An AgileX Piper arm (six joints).
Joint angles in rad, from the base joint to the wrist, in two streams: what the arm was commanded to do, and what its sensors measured. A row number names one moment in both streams.
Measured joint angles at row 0:
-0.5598, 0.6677, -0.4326, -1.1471, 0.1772, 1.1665
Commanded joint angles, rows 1 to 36:
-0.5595, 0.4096, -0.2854, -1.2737, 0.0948, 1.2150
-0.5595, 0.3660, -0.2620, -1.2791, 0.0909, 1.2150
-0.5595, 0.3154, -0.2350, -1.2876, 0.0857, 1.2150
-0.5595, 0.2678, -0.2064, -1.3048, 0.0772, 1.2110
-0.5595, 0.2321, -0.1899, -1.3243, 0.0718, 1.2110
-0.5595, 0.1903, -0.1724, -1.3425, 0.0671, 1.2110
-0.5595, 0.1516, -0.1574, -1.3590, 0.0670, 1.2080
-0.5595, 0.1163, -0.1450, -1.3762, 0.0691, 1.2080
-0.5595, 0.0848, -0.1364, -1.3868, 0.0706, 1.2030
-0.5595, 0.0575, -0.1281, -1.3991, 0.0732, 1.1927
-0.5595, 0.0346, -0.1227, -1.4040, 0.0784, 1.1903
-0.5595, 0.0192, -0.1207, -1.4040, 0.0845, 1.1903
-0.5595, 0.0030, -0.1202, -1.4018, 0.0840, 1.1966
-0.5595, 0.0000, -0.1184, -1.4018, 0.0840, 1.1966
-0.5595, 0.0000, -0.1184, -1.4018, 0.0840, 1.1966
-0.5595, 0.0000, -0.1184, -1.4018, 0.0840, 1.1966
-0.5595, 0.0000, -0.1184, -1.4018, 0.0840, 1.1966
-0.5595, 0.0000, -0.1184, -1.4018, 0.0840, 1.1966
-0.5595, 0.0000, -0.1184, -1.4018, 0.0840, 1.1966
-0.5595, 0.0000, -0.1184, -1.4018, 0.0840, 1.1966
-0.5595, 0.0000, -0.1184, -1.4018, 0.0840, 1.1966
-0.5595, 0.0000, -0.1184, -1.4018, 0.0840, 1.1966
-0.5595, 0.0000, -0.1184, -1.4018, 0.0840, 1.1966
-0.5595, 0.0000, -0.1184, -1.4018, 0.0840, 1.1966
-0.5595, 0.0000, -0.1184, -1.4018, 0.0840, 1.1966
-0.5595, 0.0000, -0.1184, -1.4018, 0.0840, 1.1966
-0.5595, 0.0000, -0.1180, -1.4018, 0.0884, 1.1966
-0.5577, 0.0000, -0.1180, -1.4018, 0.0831, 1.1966
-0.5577, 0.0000, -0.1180, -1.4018, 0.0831, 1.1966
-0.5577, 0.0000, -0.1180, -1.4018, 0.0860, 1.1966
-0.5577, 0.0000, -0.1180, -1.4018, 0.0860, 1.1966
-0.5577, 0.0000, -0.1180, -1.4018, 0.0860, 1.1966
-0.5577, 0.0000, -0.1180, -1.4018, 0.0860, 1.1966
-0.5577, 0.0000, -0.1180, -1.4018, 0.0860, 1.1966
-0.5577, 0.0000, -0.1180, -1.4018, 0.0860, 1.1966
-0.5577, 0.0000, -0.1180, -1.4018, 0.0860, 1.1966
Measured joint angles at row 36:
-0.5598, 0.0059, -0.1247, -1.3894, 0.0865, 1.2003
